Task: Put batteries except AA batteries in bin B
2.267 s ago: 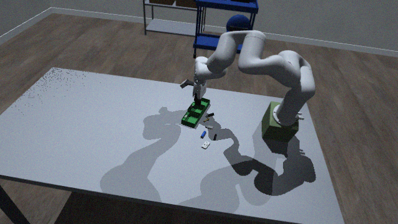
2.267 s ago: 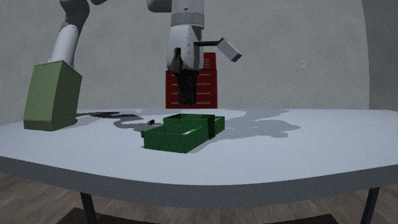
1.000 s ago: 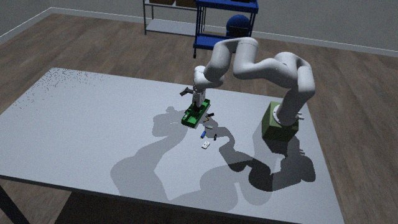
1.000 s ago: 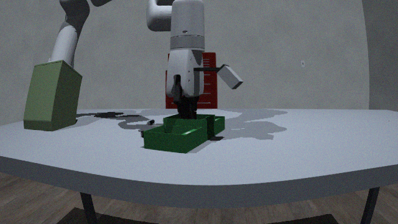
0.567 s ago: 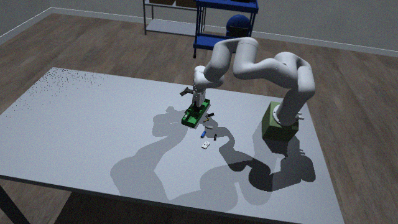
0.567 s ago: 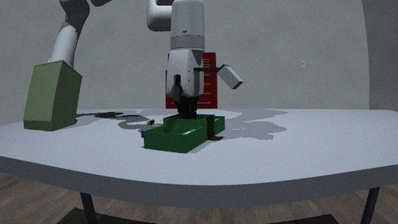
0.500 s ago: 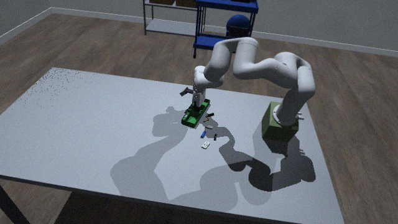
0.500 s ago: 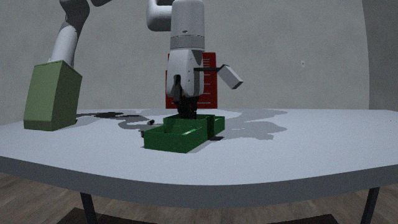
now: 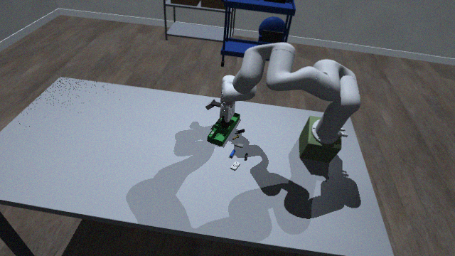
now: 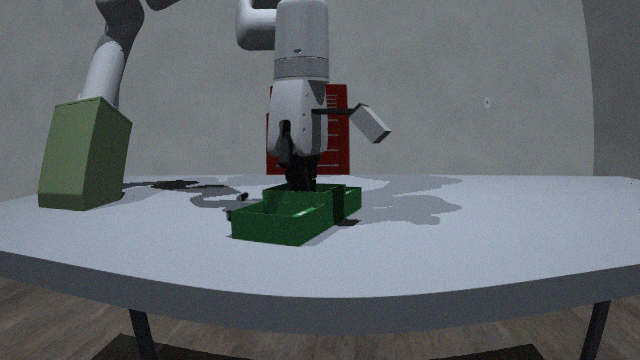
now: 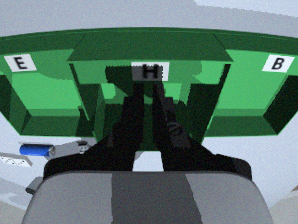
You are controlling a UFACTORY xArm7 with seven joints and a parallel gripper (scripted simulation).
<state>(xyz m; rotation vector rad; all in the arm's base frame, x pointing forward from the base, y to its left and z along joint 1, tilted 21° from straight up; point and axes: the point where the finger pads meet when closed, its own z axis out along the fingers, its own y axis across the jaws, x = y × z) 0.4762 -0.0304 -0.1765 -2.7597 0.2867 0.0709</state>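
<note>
Now: the green bin tray 1 cm ahead of my hand and 1 cm below it. From my hand the other things lie so: yellow piece: 7 cm behind, 4 cm to the left, 3 cm below; white USB stick: 9 cm behind, 10 cm to the left, 3 cm below; blue battery: 7 cm behind, 17 cm to the left, 3 cm below.
</note>
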